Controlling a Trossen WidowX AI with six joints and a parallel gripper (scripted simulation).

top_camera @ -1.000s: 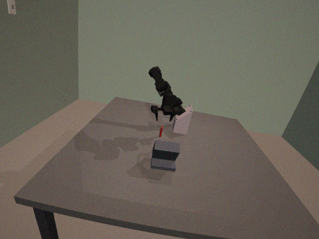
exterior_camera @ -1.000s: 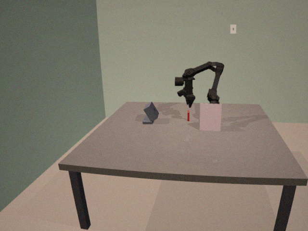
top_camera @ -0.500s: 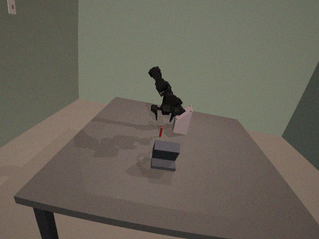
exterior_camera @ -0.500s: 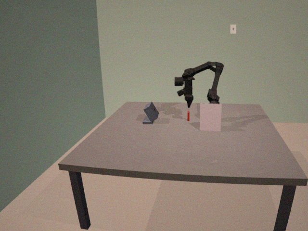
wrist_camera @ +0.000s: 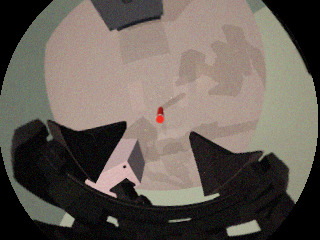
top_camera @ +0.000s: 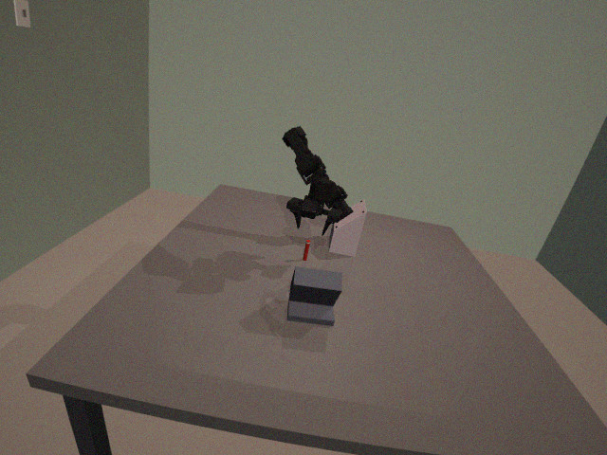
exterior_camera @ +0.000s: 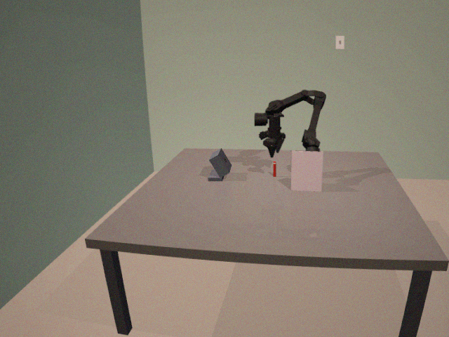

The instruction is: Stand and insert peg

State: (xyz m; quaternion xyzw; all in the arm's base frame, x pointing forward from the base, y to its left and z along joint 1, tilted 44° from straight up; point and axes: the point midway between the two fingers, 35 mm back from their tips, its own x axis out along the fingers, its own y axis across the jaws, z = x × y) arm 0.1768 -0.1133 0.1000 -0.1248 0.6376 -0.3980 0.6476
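Right now the red peg is 60 mm below my gripper tip. Also, from my gripper tip: blue-grey sloped panel (280 mm ahead, 40 mm below).
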